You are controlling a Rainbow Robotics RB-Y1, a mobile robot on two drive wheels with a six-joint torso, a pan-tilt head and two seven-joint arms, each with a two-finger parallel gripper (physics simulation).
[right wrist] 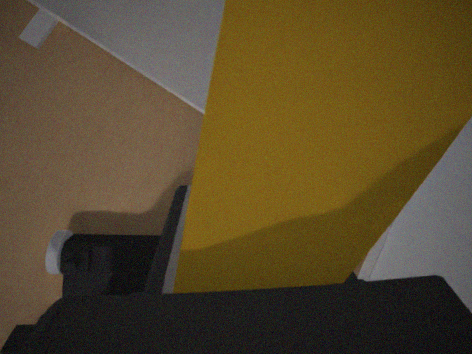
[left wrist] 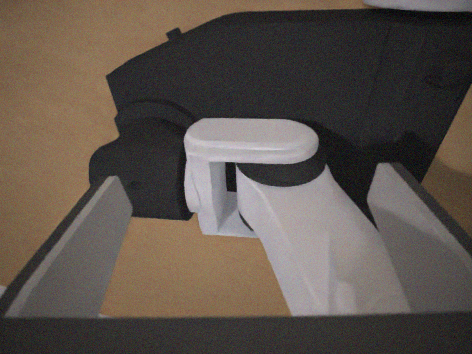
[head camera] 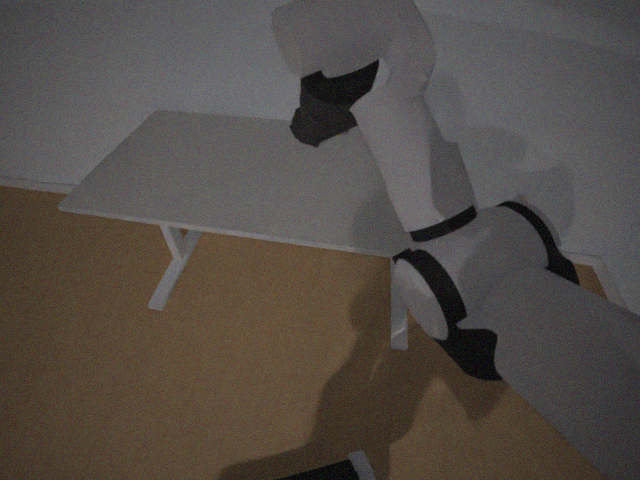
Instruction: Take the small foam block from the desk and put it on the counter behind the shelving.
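Seen in the pictures: left gripper, fingertip midpoint: (left wrist: 245, 187); right gripper, fingertip midpoint: (head camera: 328, 135); robot's base at its link origin: (right wrist: 124, 244).
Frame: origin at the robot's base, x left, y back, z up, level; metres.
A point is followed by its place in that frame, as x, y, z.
The foam block (right wrist: 300, 150) is yellow and fills much of the right wrist view. My right gripper (right wrist: 240, 197) @(-0.180, -0.452, 1.179) is shut on it; one finger shows along the block's left side, and the other is hidden behind the block. In the head camera view my right gripper (head camera: 323, 129) @(-0.180, -0.452, 1.179) appears over the far part of the grey-white desk (head camera: 222, 175) @(0.040, -1.025, 0.720), and the block is almost wholly hidden there. My left gripper (left wrist: 245, 187) @(0.231, 0.256, 0.559) is open, its two fingers wide apart with nothing held between them. The counter and the shelving do not show in these views.
The desk stands against a pale wall (head camera: 93, 77) @(0.669, -1.861, 0.869), with white legs (head camera: 173, 273) on the brown floor (head camera: 206, 372) @(0.268, -0.579, 0.000). My dark base (left wrist: 280, 65) @(0.163, 0.232, 0.169) and a white leg part (left wrist: 320, 215) @(0.051, 0.179, 0.403) lie beyond the left fingers. Part of the base (right wrist: 115, 260) @(0.012, 0.007, 0.191) also shows in the right wrist view.
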